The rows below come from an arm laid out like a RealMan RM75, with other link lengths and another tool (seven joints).
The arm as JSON. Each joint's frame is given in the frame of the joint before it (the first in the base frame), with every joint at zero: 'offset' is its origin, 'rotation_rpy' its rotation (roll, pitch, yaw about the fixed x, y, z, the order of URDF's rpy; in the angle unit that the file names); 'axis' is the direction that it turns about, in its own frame. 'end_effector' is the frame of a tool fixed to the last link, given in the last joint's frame.
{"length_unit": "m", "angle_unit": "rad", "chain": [
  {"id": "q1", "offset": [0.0, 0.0, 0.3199], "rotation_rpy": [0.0, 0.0, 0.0], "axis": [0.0, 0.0, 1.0]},
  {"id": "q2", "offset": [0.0, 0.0, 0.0], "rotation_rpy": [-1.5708, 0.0, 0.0], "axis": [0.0, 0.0, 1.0]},
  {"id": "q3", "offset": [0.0, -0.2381, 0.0], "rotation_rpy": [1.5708, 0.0, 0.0], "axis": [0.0, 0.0, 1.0]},
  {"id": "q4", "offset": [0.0, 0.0, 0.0], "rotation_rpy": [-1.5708, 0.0, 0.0], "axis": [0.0, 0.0, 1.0]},
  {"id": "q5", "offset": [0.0, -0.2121, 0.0], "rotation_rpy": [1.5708, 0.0, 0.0], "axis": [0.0, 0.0, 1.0]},
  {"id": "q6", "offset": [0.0, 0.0, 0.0], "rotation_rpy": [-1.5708, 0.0, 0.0], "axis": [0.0, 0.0, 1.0]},
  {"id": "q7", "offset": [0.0, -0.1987, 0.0], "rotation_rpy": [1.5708, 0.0, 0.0], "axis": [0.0, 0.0, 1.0]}
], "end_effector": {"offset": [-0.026, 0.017, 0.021], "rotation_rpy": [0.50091, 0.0, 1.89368]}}
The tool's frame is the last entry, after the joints.
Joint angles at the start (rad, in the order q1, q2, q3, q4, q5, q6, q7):
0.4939 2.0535 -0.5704 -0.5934 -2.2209 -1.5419 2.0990
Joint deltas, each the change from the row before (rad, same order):
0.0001 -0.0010 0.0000 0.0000 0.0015 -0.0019 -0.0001
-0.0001 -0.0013 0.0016 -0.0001 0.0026 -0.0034 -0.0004
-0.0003 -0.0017 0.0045 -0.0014 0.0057 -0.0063 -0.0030
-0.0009 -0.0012 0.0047 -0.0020 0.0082 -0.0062 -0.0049
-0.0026 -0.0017 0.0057 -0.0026 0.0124 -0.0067 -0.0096
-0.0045 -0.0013 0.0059 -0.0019 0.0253 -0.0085 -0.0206
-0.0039 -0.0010 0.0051 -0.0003 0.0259 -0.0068 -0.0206
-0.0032 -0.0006 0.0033 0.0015 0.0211 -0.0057 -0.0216
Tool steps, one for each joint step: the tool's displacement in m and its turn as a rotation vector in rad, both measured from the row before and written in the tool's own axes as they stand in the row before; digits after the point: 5 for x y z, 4 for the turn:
0.00042 -0.00002 -0.00045 0.0000 0.0012 -0.0013
0.00073 -0.00002 -0.00089 -0.0012 0.0030 -0.0020
0.00169 0.00019 -0.00193 -0.0045 0.0056 -0.0063
0.00204 0.00034 -0.00212 -0.0067 0.0064 -0.0086
0.00232 0.00036 -0.00309 -0.0110 0.0068 -0.0130
0.00428 0.00074 -0.00401 -0.0190 0.0118 -0.0257
0.00423 0.00104 -0.00366 -0.0195 0.0116 -0.0253
0.00345 0.00052 -0.00240 -0.0147 0.0080 -0.0240

